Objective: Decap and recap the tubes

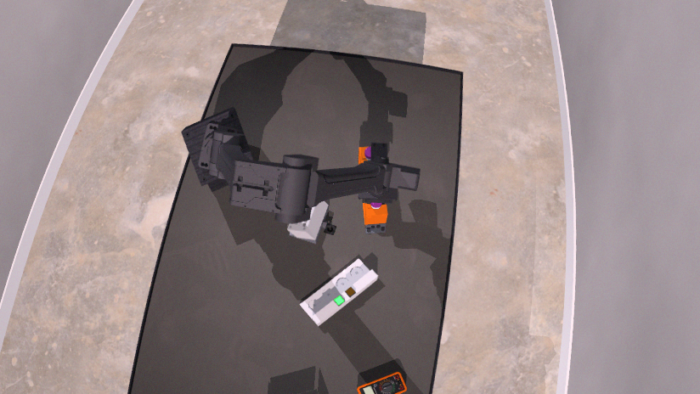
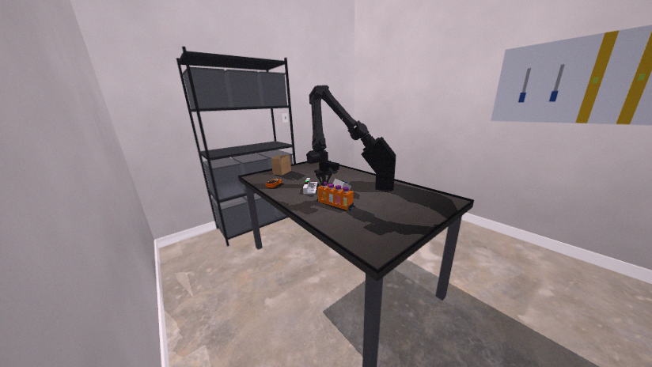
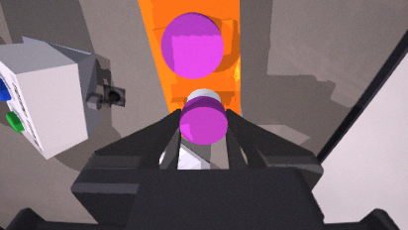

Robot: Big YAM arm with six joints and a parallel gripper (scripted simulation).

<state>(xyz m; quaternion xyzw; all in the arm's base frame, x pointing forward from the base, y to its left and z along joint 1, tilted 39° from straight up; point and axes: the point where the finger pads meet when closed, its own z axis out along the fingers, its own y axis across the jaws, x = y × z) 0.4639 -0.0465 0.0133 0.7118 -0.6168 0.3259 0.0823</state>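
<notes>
The cap is right at my hand. Round my hand: green key: 220 mm behind, 50 mm to the right, 50 mm below; blue key: 210 mm behind, 50 mm below; key housing: 200 mm behind, 30 mm to the right, 60 mm below.
</notes>
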